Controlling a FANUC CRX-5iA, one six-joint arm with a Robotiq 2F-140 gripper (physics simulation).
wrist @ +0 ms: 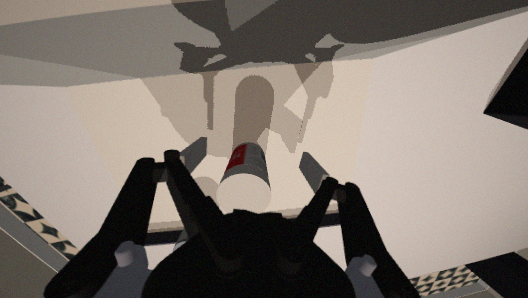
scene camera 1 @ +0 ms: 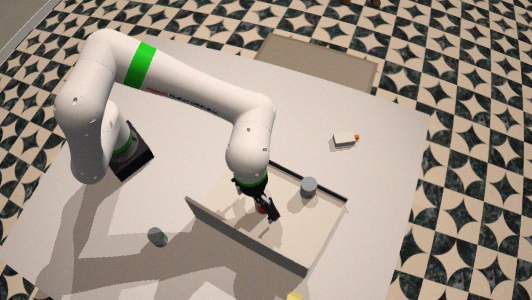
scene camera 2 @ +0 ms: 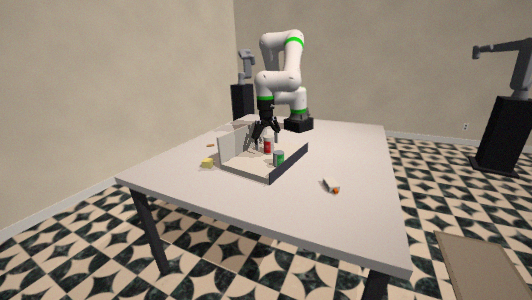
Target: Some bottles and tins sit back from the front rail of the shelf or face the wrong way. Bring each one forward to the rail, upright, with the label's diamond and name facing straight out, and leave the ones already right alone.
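Places are measured from the arm's base along level axes (x ahead, y down, z left), in metres.
Pixels of known places: gripper, between the fingertips: (wrist: 255, 153) (scene camera 1: 256, 206) (scene camera 2: 267, 146); arm's base, origin of its link: (scene camera 1: 121, 146) (scene camera 2: 298, 118).
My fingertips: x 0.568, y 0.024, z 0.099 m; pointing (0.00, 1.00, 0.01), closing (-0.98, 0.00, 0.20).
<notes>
For each thing: its top centre in the pictures, then the offset to it from my fingertips.
- white-capped bottle, centre of its top: (wrist: 244, 197) (scene camera 1: 262, 195) (scene camera 2: 268, 136) dx +0.013, dy -0.069, dz +0.021 m
- dark front rail, centre of its top: (wrist: 245, 235) (scene camera 1: 292, 171) (scene camera 2: 291, 155) dx +0.029, dy +0.003, dz +0.176 m
- yellow block, centre of its top: (scene camera 2: 207, 159) dx +0.276, dy +0.025, dz -0.197 m
- white box with an orange tip, centre of its top: (scene camera 1: 347, 136) (scene camera 2: 332, 183) dx +0.123, dy +0.035, dz +0.429 m
My gripper (scene camera 1: 256, 202) (scene camera 2: 267, 142) (wrist: 255, 153) is open, its fingers apart on both sides of a white-capped bottle (scene camera 2: 268, 145) (wrist: 244, 192) with a red label. The bottle stands upright on the shelf, back from the dark front rail (scene camera 1: 332, 193) (scene camera 2: 290, 162) (wrist: 160, 237). Its label is turned to the left in the wrist view, not toward the rail. A grey tin (scene camera 1: 308, 187) (scene camera 2: 278, 158) stands upright close to the rail, its green label on the rail side. Another grey tin (scene camera 1: 158, 237) with some green is on the table beyond the shelf's back panel; its label is unreadable.
The shelf's tall back panel (scene camera 1: 245, 235) (scene camera 2: 235, 142) rises behind the bottle. A yellow block (scene camera 1: 294, 296) (scene camera 2: 207, 163) lies outside the shelf. A white box with an orange tip (scene camera 1: 344, 139) (scene camera 2: 330, 183) lies on the table in front of the rail.
</notes>
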